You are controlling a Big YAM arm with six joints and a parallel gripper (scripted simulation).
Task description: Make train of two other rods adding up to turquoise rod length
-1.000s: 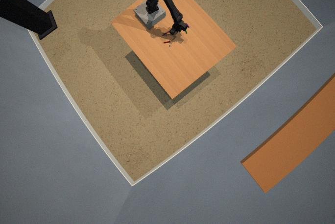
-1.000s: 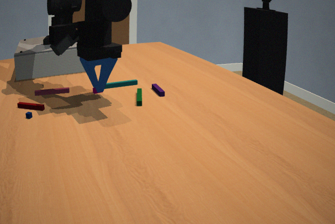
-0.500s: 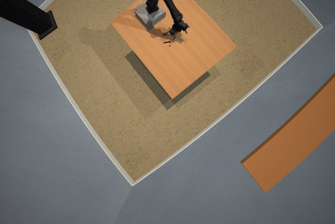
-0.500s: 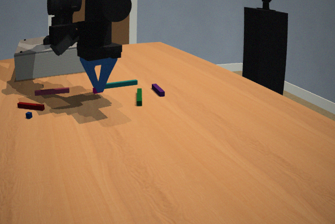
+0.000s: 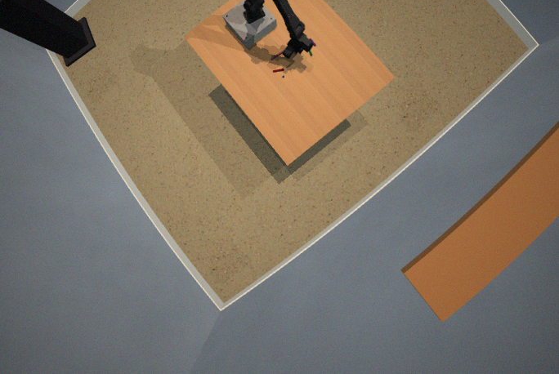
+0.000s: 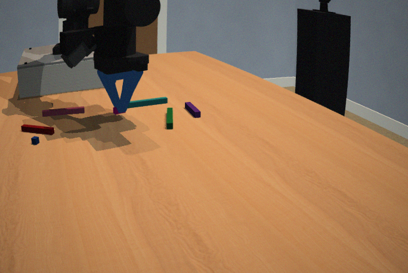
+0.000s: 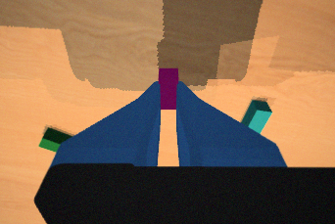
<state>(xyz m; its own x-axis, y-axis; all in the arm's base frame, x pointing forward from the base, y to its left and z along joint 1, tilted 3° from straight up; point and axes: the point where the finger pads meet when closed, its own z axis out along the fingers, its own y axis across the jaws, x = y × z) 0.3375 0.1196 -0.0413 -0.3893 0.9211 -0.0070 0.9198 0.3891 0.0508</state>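
The green rod is 8 cm to the left of my hand, 2 cm below it and 2 cm ahead of it. From my hand the other things lie so: turquoise rod 7 cm behind, 4 cm to the left, 2 cm below; then pink rod 12 cm to the right, 5 cm behind, 2 cm below; then magenta rod 1 cm below.
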